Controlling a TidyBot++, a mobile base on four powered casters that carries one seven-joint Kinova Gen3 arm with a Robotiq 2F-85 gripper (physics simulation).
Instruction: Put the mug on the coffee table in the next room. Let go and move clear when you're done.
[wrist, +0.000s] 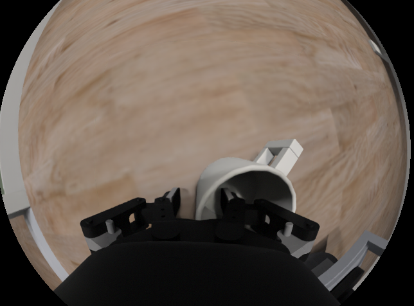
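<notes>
A white mug (218, 173) is below the centre of the wrist view, its open rim facing the camera and its squared handle pointing to the upper right. My gripper (200, 195) is partly open at the mug's left rim. The left finger is outside the mug and the right finger is over or inside its mouth, with the near wall between them but not gripped. The gripper hides the mug's lower part. A wood-grained surface (165, 110) lies behind the mug; whether it is the coffee table's top I cannot tell.
A pale strip (10, 125) runs along the left edge of the view. A light grey bar (42, 245) slants at the lower left, and a grey frame piece (351, 255) is at the lower right beside dark parts. A dark curved edge runs down the right side.
</notes>
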